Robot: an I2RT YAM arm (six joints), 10 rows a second.
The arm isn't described. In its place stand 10 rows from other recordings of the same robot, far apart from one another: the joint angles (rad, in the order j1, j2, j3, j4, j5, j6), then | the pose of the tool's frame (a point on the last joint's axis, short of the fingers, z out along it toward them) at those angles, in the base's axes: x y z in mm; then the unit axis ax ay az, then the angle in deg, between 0 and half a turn.
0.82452, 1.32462, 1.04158, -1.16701, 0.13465, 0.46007 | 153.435 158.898 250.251 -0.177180 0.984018 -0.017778 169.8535
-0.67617, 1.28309, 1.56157, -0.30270, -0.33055, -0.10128 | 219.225 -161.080 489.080 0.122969 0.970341 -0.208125 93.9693
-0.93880, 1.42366, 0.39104, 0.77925, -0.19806, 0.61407 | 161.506 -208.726 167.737 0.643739 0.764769 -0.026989 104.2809
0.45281, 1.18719, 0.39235, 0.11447, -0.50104, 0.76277 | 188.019 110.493 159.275 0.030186 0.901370 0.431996 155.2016
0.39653, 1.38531, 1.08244, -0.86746, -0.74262, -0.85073 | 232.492 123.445 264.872 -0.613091 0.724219 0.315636 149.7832
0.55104, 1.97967, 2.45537, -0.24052, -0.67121, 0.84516 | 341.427 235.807 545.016 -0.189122 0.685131 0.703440 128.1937
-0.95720, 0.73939, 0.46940, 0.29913, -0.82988, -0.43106 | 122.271 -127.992 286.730 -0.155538 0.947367 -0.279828 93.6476
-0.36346, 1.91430, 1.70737, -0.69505, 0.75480, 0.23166 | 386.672 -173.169 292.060 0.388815 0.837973 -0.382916 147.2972
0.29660, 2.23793, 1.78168, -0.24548, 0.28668, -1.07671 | 492.887 140.108 197.006 -0.554914 0.777670 -0.295464 140.7207
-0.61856, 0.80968, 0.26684, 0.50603, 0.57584, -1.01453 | 137.422 -121.602 225.648 0.060326 0.751856 -0.656562 144.2871
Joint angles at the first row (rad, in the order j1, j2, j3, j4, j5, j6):
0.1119, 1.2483, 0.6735, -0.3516, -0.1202, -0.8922
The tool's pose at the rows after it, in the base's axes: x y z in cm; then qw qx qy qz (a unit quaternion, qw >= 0):
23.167 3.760 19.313 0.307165 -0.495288 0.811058 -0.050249
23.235 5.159 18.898 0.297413 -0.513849 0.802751 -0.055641
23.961 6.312 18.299 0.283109 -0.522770 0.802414 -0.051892
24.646 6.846 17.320 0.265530 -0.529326 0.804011 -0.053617
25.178 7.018 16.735 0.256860 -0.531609 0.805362 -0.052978
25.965 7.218 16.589 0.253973 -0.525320 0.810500 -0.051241
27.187 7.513 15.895 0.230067 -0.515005 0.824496 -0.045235
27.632 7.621 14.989 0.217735 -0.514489 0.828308 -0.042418
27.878 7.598 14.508 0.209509 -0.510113 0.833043 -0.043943
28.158 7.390 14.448 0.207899 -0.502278 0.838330 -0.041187
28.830 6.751 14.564 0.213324 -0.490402 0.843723 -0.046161
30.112 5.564 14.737 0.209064 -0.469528 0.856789 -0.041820
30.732 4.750 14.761 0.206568 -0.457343 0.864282 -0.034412
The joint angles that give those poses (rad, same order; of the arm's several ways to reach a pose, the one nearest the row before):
0.1389, 1.2319, 0.6675, -0.3880, -0.1452, -0.9111
0.2029, 1.2563, 0.6694, -0.3769, -0.1043, -0.9032
0.2457, 1.3182, 0.6941, -0.3680, -0.0827, -0.8845
0.2622, 1.3804, 0.7070, -0.3520, -0.0629, -0.8847
0.2638, 1.4205, 0.7178, -0.3404, -0.0587, -0.8872
0.2637, 1.4585, 0.7451, -0.3360, -0.0561, -0.8714
0.2639, 1.5362, 0.7967, -0.3600, -0.0457, -0.8418
0.2638, 1.5803, 0.8045, -0.3496, -0.0430, -0.8381
0.2619, 1.6038, 0.8097, -0.3465, -0.0338, -0.8296
0.2520, 1.6145, 0.8191, -0.3499, -0.0382, -0.8193
0.2255, 1.6268, 0.8347, -0.3402, -0.0374, -0.8192
0.1766, 1.6629, 0.8846, -0.3658, -0.0529, -0.8146
0.1451, 1.6824, 0.9096, -0.3819, -0.0720, -0.8131

